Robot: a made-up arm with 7 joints. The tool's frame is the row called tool.
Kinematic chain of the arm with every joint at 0, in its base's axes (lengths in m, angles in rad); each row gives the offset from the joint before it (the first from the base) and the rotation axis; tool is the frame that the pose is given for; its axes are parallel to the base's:
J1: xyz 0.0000 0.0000 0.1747 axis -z
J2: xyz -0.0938 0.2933 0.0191 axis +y
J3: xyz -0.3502 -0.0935 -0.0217 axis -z
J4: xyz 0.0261 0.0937 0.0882 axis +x
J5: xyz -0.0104 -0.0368 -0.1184 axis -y
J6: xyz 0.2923 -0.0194 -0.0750 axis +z
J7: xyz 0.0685 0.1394 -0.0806 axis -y
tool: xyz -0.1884 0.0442 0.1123
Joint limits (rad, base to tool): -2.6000..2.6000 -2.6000..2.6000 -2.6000..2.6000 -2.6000..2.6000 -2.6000..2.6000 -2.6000..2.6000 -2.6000..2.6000
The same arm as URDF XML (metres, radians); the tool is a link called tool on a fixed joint. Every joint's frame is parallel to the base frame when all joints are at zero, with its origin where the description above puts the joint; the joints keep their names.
<robot name="arm">
<joint name="tool_fixed" type="fixed"><parent link="link7"/><child link="tool"/><origin xyz="-0.1884 0.0442 0.1123"/></joint>
<joint name="J7" type="revolute"><parent link="link6"/><child link="link7"/><origin xyz="0.0685 0.1394 -0.0806"/><axis xyz="0 -1 0"/><limit lower="-2.6" upper="2.6"/></joint>
<joint name="J6" type="revolute"><parent link="link5"/><child link="link6"/><origin xyz="0.2923 -0.0194 -0.075"/><axis xyz="0 0 1"/><limit lower="-2.6" upper="2.6"/></joint>
<joint name="J5" type="revolute"><parent link="link4"/><child link="link5"/><origin xyz="-0.0104 -0.0368 -0.1184"/><axis xyz="0 -1 0"/><limit lower="-2.6" upper="2.6"/></joint>
<joint name="J4" type="revolute"><parent link="link3"/><child link="link4"/><origin xyz="0.0261 0.0937 0.0882"/><axis xyz="1 0 0"/><limit lower="-2.6" upper="2.6"/></joint>
<joint name="J3" type="revolute"><parent link="link2"/><child link="link3"/><origin xyz="-0.3502 -0.0935 -0.0217"/><axis xyz="0 0 -1"/><limit lower="-2.6" upper="2.6"/></joint>
<joint name="J2" type="revolute"><parent link="link1"/><child link="link2"/><origin xyz="-0.0938 0.2933 0.0191"/><axis xyz="0 1 0"/><limit lower="-2.6" upper="2.6"/></joint>
<joint name="J1" type="revolute"><parent link="base_link"/><child link="link1"/><origin xyz="0 0 0.1747"/><axis xyz="0 0 -1"/><limit lower="-2.6" upper="2.6"/></joint>
<link name="base_link"/>
<link name="link1"/>
<link name="link2"/>
<link name="link3"/>
<link name="link4"/>
<link name="link5"/>
<link name="link6"/>
<link name="link7"/>
<link name="tool"/>
</robot>

